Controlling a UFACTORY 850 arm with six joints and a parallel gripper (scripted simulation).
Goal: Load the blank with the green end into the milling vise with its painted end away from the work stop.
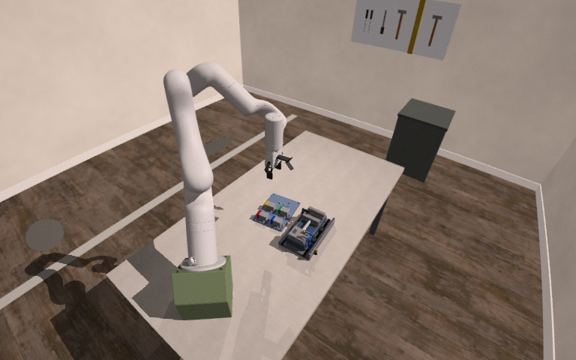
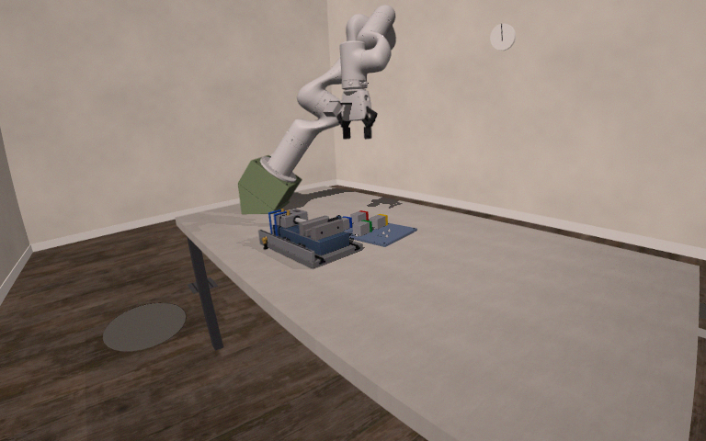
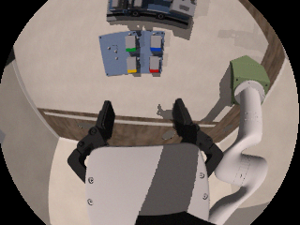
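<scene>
The green-ended blank is 30 cm below my hand, 4 cm to the right of it and 4 cm ahead of it. Also, from my hand: yellow-ended blank 30 cm below, 5 cm to the left, 4 cm ahead; then blue-ended blank 30 cm below, 5 cm to the right, 5 cm behind; then red-ended blank 30 cm below, 5 cm behind, 4 cm to the left.
</scene>
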